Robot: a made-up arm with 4 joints. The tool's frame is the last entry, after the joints. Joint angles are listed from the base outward. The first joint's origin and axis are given. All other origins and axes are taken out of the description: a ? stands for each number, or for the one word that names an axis. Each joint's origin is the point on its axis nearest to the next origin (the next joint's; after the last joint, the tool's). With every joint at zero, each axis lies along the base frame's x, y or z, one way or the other. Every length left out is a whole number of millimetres.
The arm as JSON. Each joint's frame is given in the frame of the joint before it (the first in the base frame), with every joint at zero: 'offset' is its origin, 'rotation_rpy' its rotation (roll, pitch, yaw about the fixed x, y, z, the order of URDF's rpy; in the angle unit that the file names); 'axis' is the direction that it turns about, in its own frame. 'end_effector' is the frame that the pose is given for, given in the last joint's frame.
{
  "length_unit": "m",
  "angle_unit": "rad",
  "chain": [
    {
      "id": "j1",
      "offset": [
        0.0,
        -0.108,
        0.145
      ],
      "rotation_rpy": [
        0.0,
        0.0,
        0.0
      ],
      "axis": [
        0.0,
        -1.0,
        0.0
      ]
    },
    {
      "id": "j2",
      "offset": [
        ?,
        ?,
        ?
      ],
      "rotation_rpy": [
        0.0,
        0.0,
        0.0
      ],
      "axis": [
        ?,
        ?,
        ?
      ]
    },
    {
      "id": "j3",
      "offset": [
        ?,
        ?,
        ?
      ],
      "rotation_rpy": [
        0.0,
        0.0,
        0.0
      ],
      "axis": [
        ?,
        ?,
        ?
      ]
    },
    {
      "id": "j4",
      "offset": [
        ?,
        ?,
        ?
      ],
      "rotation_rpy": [
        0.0,
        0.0,
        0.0
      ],
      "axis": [
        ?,
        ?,
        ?
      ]
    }
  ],
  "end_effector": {
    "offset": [
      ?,
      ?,
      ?
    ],
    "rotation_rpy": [
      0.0,
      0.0,
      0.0
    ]
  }
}
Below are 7 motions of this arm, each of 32 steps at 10 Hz.
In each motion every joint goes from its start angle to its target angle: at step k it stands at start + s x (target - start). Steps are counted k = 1, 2, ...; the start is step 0. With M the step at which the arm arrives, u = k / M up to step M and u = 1 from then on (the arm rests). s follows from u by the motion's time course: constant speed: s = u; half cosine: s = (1 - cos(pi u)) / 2; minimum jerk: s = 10 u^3 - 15 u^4 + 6 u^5.
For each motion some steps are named. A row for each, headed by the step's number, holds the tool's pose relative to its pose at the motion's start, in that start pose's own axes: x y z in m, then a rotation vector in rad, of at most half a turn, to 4 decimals.
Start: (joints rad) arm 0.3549 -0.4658 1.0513 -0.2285
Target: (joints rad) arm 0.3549 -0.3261 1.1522 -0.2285
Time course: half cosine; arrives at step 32
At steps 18, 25, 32:
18: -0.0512 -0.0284 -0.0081 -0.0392 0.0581 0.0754
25: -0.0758 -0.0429 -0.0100 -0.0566 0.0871 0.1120
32: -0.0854 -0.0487 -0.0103 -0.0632 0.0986 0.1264

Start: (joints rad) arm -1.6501 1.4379 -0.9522 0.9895
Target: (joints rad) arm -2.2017 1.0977 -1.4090 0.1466
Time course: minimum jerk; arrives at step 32
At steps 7, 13, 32:
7: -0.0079 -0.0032 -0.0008 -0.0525 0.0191 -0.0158
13: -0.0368 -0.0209 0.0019 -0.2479 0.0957 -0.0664
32: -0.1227 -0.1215 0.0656 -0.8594 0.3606 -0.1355

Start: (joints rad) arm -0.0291 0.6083 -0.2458 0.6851
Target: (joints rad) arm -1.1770 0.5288 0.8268 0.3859
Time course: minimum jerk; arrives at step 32
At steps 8, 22, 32:
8: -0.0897 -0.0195 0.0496 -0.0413 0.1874 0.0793
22: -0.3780 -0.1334 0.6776 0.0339 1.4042 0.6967
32: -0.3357 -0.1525 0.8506 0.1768 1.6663 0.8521

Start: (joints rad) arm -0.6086 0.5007 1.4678 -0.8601
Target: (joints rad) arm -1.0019 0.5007 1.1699 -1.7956
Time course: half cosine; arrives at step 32
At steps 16, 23, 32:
16: -0.0389 0.0212 0.0594 -0.2978 0.0623 0.0022
23: -0.0759 0.0113 0.1041 -0.4891 0.1038 0.0314
32: -0.1006 -0.0028 0.1325 -0.6003 0.1250 0.0585

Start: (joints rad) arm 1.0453 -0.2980 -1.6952 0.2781
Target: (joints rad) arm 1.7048 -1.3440 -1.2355 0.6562
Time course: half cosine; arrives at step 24
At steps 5, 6, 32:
5: -0.0600 0.0309 0.0245 0.0918 0.1298 0.0344
6: -0.0836 0.0425 0.0376 0.1310 0.1841 0.0494
32: -0.2637 0.0472 0.4513 0.9074 1.3174 0.3851

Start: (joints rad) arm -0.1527 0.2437 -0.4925 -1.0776
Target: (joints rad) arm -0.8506 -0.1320 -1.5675 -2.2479
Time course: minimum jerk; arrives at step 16
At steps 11, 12, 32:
11: -0.4489 -0.4310 0.0550 -1.1631 0.8563 0.6232
12: -0.4725 -0.4868 0.0852 -1.2829 0.9201 0.7216
32: -0.4944 -0.5614 0.1324 -1.4442 1.0014 0.8653

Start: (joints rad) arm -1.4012 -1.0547 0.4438 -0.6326
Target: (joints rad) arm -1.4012 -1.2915 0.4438 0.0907
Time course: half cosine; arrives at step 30
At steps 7, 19, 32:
7: 0.0077 0.0129 0.0342 0.1204 -0.0109 -0.0072
19: 0.0352 0.0281 0.1880 0.6589 -0.0676 -0.0269
32: 0.0442 0.0108 0.2601 0.9365 -0.1015 -0.0282

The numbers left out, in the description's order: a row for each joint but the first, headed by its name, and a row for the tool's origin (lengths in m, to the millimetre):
j2: xyz -0.181 0.0 -0.205, axis -1.0 0.0 0.0
j3: xyz 0.0 0.051 -0.443, axis 0.0 0.0 1.0
j4: xyz -0.117 0.008 0.0, axis 1.0 0.0 0.0
tool: xyz 0.0 0.219 -0.041

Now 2 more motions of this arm.
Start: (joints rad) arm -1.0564 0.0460 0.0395 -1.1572
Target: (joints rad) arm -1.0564 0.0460 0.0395 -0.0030
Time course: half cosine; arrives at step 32
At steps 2, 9, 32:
2: 0.0000 0.0004 0.0024 0.0111 0.0000 0.0000
9: 0.0000 0.0037 0.0468 0.2110 0.0000 0.0000
32: 0.0000 -0.0929 0.2247 1.1542 0.0000 0.0000

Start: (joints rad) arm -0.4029 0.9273 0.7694 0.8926
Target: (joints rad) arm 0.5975 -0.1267 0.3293 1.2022
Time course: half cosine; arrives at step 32
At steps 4, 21, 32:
4: 0.0322 0.0008 -0.0049 0.0247 -0.0644 0.0058
21: 0.5120 0.0244 0.1839 0.4416 -1.1029 0.4545
32: 0.5902 0.0476 0.3250 0.5680 -1.3640 0.7937

